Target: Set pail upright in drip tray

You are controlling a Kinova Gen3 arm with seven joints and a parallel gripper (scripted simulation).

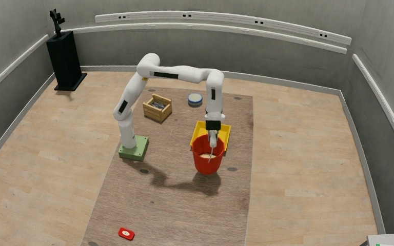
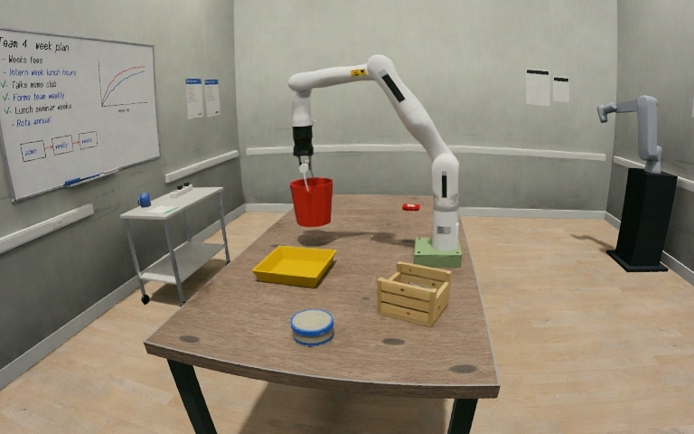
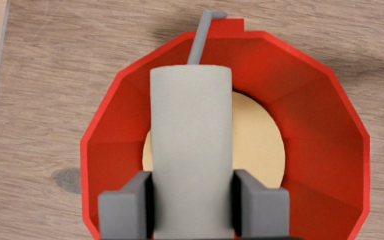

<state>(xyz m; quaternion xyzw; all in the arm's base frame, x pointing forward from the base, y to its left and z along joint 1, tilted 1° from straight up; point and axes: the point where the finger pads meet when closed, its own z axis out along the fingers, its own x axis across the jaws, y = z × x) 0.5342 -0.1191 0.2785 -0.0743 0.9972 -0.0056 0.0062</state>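
My gripper is now 10 mm past the pail handle and 30 mm above it. Round my hand: red pail (10 mm behind, 90 mm below); then yellow drip tray (30 mm behind, 280 mm to the left, 300 mm below); then small red box (390 mm behind, 500 mm to the right, 300 mm below).
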